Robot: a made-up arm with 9 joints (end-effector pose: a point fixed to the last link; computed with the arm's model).
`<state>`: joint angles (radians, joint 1 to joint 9).
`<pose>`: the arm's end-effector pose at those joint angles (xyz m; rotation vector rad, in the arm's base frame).
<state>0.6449 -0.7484 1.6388 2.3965 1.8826 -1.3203 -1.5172 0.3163 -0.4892</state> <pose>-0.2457 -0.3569 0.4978 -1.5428 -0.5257 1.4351</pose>
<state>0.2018 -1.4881 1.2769 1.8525 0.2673 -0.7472 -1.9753 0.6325 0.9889</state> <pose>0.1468 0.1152 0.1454 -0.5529 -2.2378 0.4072</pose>
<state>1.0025 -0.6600 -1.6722 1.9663 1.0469 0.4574 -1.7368 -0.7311 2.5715</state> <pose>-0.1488 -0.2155 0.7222 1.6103 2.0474 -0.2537</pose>
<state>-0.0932 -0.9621 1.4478 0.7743 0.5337 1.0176 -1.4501 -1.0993 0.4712</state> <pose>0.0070 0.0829 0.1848 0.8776 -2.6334 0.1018</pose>
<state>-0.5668 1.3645 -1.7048 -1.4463 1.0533 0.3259 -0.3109 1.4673 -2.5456</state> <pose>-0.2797 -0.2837 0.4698 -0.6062 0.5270 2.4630</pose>
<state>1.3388 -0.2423 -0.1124 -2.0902 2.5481 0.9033 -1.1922 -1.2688 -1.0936</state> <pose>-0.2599 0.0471 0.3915 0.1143 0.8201 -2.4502</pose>
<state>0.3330 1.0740 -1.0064 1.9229 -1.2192 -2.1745 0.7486 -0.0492 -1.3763</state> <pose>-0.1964 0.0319 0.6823 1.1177 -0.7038 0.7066</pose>
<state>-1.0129 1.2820 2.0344 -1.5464 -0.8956 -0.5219 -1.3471 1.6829 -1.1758</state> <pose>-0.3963 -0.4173 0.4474 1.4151 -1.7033 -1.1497</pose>
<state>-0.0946 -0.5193 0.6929 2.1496 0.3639 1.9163 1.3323 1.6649 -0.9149</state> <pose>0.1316 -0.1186 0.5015 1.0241 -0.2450 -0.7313</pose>
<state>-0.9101 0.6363 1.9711 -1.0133 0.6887 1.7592 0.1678 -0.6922 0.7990</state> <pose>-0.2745 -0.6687 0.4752 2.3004 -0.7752 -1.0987</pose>
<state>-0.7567 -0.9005 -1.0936 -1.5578 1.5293 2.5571 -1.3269 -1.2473 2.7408</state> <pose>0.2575 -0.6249 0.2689 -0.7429 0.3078 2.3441</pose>
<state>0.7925 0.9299 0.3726 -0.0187 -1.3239 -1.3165 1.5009 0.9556 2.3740</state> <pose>-0.4516 -0.0518 0.3697 -0.4644 2.3071 -0.5559</pose>
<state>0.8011 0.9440 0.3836 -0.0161 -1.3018 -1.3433 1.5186 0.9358 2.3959</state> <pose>-0.4462 -0.0386 0.3711 -0.3961 2.3470 -0.5871</pose>
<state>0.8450 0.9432 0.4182 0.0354 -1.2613 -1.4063 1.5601 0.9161 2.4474</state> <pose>-0.4173 -0.0081 0.3662 -0.1615 2.3722 -0.6750</pose>
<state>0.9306 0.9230 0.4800 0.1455 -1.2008 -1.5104 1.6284 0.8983 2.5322</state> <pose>-0.3525 0.0271 0.3607 0.2705 2.3512 -0.8104</pose>
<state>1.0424 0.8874 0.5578 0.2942 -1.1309 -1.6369 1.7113 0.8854 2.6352</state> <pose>-0.2642 0.0359 0.3656 0.8227 2.2514 -0.9353</pose>
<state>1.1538 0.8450 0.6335 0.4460 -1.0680 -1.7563 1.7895 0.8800 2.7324</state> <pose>-0.1893 0.0073 0.3822 1.3555 2.0812 -0.9945</pose>
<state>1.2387 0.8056 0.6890 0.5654 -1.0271 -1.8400 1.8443 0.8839 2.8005</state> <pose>-0.1505 -0.0331 0.4001 1.7347 1.9029 -0.9897</pose>
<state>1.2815 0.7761 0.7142 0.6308 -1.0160 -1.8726 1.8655 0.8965 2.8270</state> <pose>-0.1387 -0.0568 0.4106 1.8970 1.7888 -0.9684</pose>
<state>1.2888 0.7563 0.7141 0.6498 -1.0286 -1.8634 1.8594 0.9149 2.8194</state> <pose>-0.1380 -0.0600 0.4136 1.8891 1.7493 -0.9600</pose>
